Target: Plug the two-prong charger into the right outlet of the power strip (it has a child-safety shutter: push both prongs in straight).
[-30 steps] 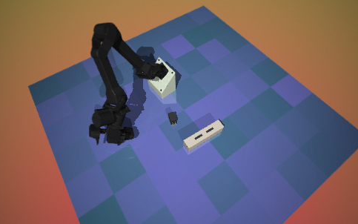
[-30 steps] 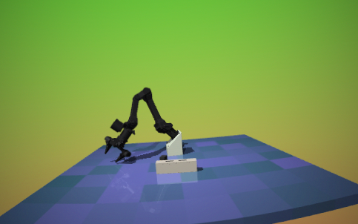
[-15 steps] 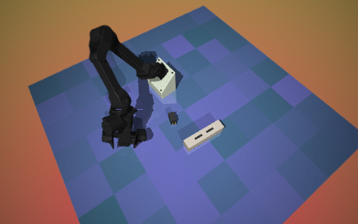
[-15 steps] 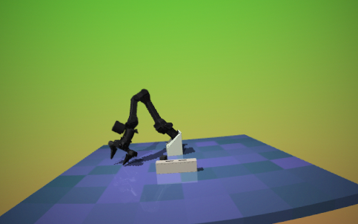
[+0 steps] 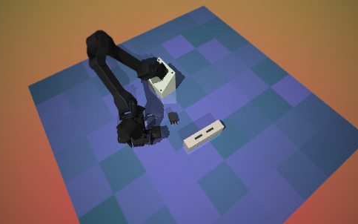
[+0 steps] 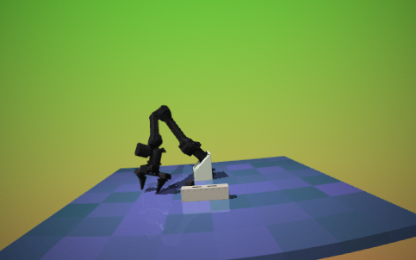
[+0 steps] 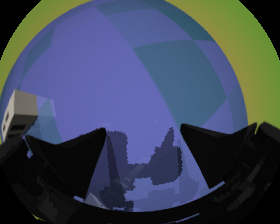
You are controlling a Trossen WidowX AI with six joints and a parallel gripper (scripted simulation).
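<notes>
The black charger is 20 mm behind my gripper tip, 190 mm to the left of it and 10 mm above it.
</notes>
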